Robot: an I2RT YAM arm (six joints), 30 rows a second.
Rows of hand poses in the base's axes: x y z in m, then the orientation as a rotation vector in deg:
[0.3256 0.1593 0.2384 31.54 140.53 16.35]
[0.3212 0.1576 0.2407 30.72 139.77 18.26]
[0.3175 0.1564 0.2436 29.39 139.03 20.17]
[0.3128 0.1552 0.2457 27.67 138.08 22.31]
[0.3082 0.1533 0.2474 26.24 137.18 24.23]
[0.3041 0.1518 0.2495 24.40 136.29 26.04]
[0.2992 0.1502 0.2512 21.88 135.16 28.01]
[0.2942 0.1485 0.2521 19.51 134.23 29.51]
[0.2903 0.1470 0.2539 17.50 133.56 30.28]
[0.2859 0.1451 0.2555 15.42 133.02 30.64]
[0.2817 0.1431 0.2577 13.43 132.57 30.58]
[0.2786 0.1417 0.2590 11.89 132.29 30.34]
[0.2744 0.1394 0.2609 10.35 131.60 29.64]
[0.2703 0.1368 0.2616 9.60 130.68 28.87]
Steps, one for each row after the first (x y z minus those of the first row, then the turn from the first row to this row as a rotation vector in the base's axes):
[-0.0044 -0.0017 0.0023 1.10 -1.05 0.83]
[-0.0081 -0.0029 0.0052 2.07 -2.18 2.02]
[-0.0128 -0.0041 0.0073 3.11 -3.59 3.50]
[-0.0174 -0.0060 0.0090 4.09 -4.85 4.75]
[-0.0215 -0.0075 0.0111 4.89 -6.15 6.28]
[-0.0264 -0.0091 0.0128 5.65 -7.79 8.29]
[-0.0314 -0.0108 0.0137 6.12 -9.16 10.14]
[-0.0353 -0.0123 0.0155 6.16 -10.19 11.64]
[-0.0397 -0.0142 0.0171 5.88 -11.08 13.11]
[-0.0439 -0.0162 0.0193 5.32 -11.85 14.45]
[-0.0470 -0.0176 0.0206 4.75 -12.37 15.46]
[-0.0512 -0.0199 0.0225 3.80 -13.27 16.29]
[-0.0553 -0.0225 0.0232 2.97 -14.28 16.49]

